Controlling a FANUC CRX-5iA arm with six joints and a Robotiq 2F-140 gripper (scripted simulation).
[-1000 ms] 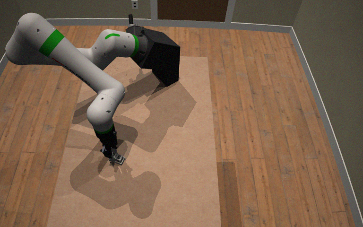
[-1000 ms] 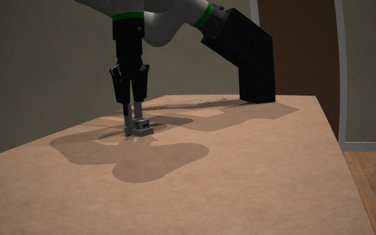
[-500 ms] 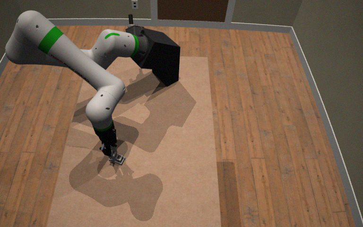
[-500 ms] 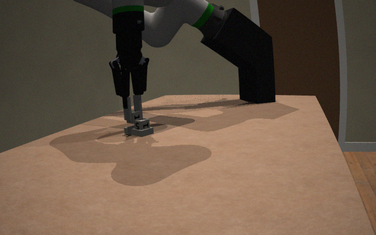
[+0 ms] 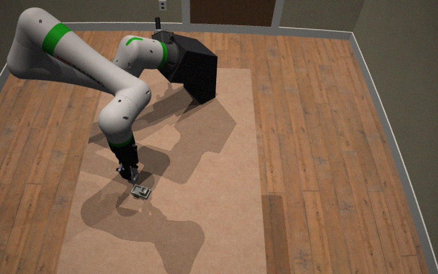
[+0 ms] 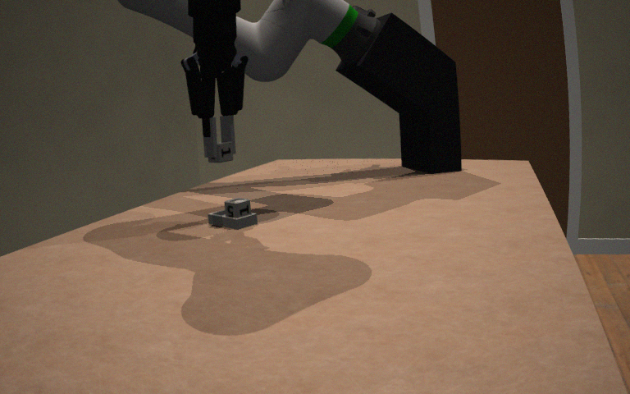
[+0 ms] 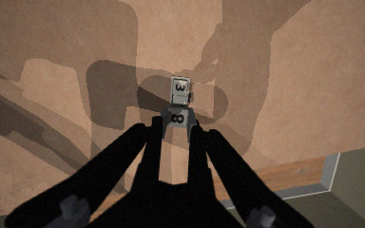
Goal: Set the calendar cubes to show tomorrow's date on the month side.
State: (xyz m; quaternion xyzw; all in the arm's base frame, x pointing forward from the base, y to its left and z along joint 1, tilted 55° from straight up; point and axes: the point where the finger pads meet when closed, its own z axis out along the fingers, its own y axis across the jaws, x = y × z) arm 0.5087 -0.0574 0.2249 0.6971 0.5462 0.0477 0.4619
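Now: hand 1 cm short of the grey calendar tray, 2 cm to the right of it and 14 cm above it. Also, from my hand: grey number cube (3 cm below).
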